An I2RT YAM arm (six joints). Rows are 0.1 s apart.
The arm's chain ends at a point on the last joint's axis. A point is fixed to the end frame.
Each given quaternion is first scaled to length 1.
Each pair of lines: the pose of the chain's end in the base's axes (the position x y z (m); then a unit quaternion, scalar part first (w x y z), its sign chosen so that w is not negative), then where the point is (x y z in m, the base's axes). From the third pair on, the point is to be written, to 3 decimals.
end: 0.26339 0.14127 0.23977 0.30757 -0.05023 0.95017 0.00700
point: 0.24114 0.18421 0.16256
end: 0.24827 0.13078 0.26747 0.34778 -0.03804 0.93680 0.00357
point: 0.23369 0.17458 0.18892
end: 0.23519 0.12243 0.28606 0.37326 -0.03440 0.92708 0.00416
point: 0.225 0.167 0.207
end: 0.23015 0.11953 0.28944 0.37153 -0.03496 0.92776 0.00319
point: 0.220 0.164 0.210
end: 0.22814 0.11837 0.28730 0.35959 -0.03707 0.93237 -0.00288
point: 0.216 0.161 0.208
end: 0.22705 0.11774 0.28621 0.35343 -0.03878 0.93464 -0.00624
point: 0.214 0.160 0.207
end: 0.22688 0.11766 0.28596 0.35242 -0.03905 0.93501 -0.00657
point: 0.213 0.160 0.206
